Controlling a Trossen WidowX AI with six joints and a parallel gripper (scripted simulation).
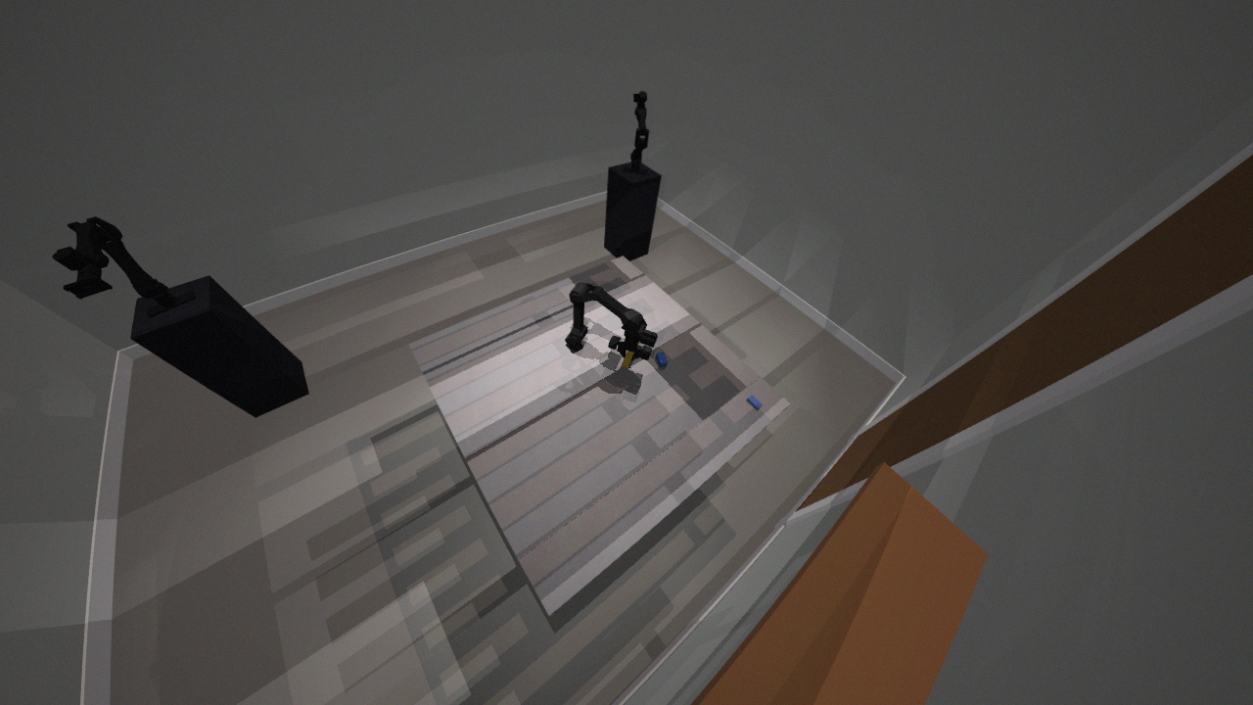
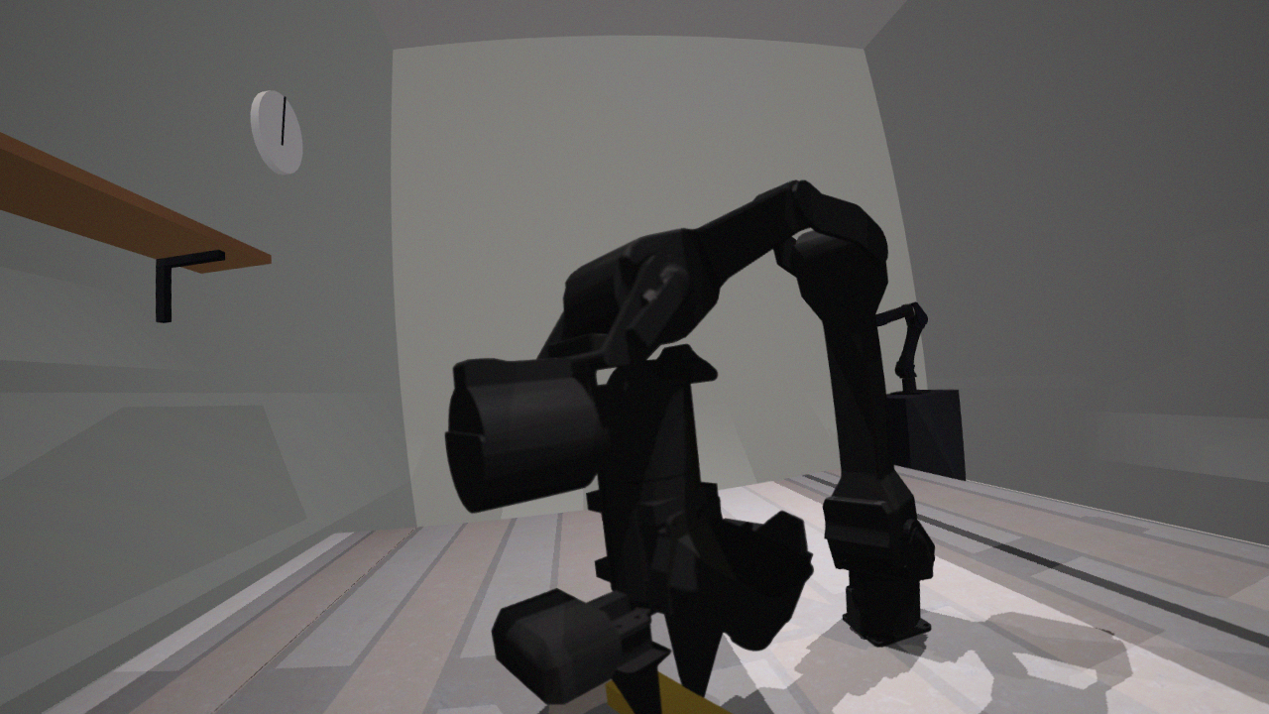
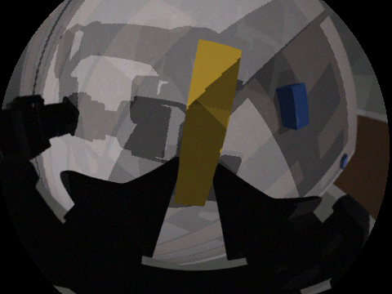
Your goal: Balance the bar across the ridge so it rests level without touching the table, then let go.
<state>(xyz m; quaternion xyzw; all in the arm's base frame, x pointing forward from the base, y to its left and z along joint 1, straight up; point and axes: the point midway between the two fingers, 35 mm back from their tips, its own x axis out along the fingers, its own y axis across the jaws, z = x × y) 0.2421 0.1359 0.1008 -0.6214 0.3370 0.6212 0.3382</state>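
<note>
The yellow bar lies 20 mm to the left of my gripper tip and 20 mm behind it. Round my gripper tip: blue block (160 mm to the left, 70 mm ahead, 50 mm below).
</note>
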